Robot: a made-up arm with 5 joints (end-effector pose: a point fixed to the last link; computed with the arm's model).
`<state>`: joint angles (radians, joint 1 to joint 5).
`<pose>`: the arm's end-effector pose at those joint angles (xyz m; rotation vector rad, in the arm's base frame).
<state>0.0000 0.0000 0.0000 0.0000 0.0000</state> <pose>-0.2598 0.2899 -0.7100 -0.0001 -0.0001 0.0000</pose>
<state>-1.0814 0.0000 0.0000 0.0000 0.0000</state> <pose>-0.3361 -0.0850 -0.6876 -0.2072 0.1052 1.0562</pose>
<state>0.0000 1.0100 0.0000 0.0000 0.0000</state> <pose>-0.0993 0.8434 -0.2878 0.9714 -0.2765 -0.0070</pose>
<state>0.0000 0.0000 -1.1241 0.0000 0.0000</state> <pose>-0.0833 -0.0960 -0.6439 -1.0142 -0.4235 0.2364</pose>
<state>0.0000 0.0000 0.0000 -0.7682 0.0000</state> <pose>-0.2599 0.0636 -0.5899 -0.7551 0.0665 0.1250</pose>
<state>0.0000 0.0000 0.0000 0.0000 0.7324</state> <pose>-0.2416 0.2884 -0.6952 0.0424 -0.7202 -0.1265</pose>
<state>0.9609 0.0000 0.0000 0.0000 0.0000</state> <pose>0.0580 0.4120 -0.6599 0.1840 -0.0937 -0.9384</pose>
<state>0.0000 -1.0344 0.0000 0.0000 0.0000</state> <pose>-0.4428 -0.3601 -0.4325 -0.9949 0.2830 0.0072</pose>
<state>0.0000 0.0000 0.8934 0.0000 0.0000</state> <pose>-0.2975 0.5230 -0.4541 0.8059 0.3365 -0.1878</pose>
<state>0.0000 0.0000 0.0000 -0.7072 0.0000</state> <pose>-0.2613 0.0776 -0.6054 -0.6951 0.0612 0.1150</pose>
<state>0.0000 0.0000 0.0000 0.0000 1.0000</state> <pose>-0.2383 0.2872 -0.6871 0.0580 -0.9833 -0.1728</pose>
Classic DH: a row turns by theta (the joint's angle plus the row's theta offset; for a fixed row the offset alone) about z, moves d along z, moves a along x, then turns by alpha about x. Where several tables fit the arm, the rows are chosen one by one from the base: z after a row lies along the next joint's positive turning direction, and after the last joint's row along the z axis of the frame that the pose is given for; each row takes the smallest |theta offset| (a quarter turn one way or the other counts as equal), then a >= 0, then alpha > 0; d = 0 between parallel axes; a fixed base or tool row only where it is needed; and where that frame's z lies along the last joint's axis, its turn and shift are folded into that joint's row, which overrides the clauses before.
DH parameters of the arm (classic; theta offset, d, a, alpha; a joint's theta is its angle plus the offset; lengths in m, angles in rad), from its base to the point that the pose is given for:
base (fixed): 1.1003 -0.6878 0.0432 2.925
joint 1: -0.1981 -0.7276 0.0416 -1.3514
joint 2: 1.2886 -0.1829 -0.3438 0.6981
joint 3: 0.194 0.5286 -0.0199 -0.4773
joint 4: 0.2955 -0.3949 -0.3009 -1.3996
joint 5: -1.4331 0.0865 0.0106 -1.7445
tool (fixed): -0.0589 -0.0316 0 0

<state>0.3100 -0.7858 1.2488 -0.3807 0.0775</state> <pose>-0.3923 0.2215 -0.4520 0.1558 0.5072 -0.6323</pose>
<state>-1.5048 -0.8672 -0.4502 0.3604 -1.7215</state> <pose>0.3594 -0.3522 -0.3691 -2.1597 0.8242 0.4474</pose>
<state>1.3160 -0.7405 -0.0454 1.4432 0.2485</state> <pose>0.0769 0.3916 -0.5953 0.6725 -0.7335 -1.6313</pose>
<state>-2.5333 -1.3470 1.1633 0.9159 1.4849</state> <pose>0.0795 -0.0759 -0.3161 0.6789 -0.6049 1.0745</pose>
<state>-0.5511 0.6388 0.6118 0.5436 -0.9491</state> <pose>-0.5575 0.6316 -0.1614 1.3503 1.1636 1.0682</pose>
